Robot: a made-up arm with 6 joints. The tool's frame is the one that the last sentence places.
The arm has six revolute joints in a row. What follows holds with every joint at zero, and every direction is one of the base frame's.
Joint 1 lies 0.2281 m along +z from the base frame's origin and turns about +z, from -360 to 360 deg.
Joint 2 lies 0.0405 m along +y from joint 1 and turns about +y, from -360 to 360 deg.
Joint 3 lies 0.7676 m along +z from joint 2 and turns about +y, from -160 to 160 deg.
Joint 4 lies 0.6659 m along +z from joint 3 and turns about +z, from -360 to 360 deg.
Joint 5 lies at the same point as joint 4 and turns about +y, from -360 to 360 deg.
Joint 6 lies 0.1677 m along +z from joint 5 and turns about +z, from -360 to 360 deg.
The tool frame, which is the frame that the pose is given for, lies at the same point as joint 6; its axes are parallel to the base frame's.
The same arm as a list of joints. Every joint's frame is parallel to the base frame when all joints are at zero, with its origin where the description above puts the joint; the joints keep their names.
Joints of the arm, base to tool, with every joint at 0 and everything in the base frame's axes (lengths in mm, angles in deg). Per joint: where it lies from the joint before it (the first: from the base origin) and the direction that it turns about. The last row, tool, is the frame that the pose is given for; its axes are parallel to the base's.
joint 1: xyz 0 0 228.1 axis 0 0 1
joint 2: xyz 0 40.5 0 axis 0 1 0
joint 3: xyz 0 0 767.6 axis 0 1 0
joint 4: xyz 0 0 665.9 axis 0 0 1
joint 5: xyz 0 0 0 axis 0 1 0
joint 6: xyz 0 0 167.7 axis 0 0 1
tool: xyz 0 0 0
Joint limits (deg, base to tool): -360..360 -360..360 -160..160 -360..360 -360..360 -360..360

